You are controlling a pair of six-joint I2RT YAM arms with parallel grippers.
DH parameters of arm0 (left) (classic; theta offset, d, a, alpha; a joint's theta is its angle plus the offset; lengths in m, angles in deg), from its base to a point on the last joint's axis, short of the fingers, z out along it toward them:
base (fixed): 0 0 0 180
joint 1: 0 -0.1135 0.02 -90
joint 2: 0 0 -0.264 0
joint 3: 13.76 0 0.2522 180
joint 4: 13.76 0 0.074 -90
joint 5: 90 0 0 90
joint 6: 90 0.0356 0 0
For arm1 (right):
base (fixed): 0 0 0 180
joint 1: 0 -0.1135 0.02 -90
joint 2: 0 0 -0.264 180
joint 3: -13.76 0 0.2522 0
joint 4: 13.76 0 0.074 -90
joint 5: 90 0 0 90
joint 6: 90 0.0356 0 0
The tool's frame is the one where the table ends.
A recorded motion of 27 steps. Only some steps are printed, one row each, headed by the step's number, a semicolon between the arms.
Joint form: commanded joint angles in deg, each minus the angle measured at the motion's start. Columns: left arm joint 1, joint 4, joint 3, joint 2, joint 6, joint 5; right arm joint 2, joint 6, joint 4, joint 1, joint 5, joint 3.
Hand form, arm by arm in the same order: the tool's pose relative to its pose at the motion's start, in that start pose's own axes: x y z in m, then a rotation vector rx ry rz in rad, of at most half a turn. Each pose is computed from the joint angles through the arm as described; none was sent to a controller.
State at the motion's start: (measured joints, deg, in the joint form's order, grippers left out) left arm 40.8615 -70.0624 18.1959 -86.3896 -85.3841 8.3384; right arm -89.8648 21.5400 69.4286 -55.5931 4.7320 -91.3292
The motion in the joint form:
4: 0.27 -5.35 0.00 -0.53 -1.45 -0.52; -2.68 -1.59 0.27 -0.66 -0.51 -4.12
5: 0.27 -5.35 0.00 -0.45 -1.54 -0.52; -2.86 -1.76 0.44 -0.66 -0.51 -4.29
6: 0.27 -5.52 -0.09 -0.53 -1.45 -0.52; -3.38 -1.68 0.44 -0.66 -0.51 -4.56
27: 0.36 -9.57 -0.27 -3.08 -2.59 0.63; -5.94 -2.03 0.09 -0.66 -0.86 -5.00
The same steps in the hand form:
4: 0.0002 -0.0080 0.0003 0.0829 -0.0100 -0.0138; -0.0119 0.0088 -0.0017 -0.0200 -0.0151 -0.0368
5: 0.0002 -0.0083 0.0002 0.0842 -0.0100 -0.0152; -0.0122 0.0090 -0.0014 -0.0188 -0.0122 -0.0400
6: 0.0003 -0.0079 -0.0001 0.0842 -0.0101 -0.0136; -0.0136 0.0098 0.0008 -0.0173 -0.0081 -0.0389
27: 0.0015 -0.0042 0.0012 0.1082 0.0110 -0.0294; -0.0187 0.0134 0.0152 -0.0120 0.0228 -0.0475

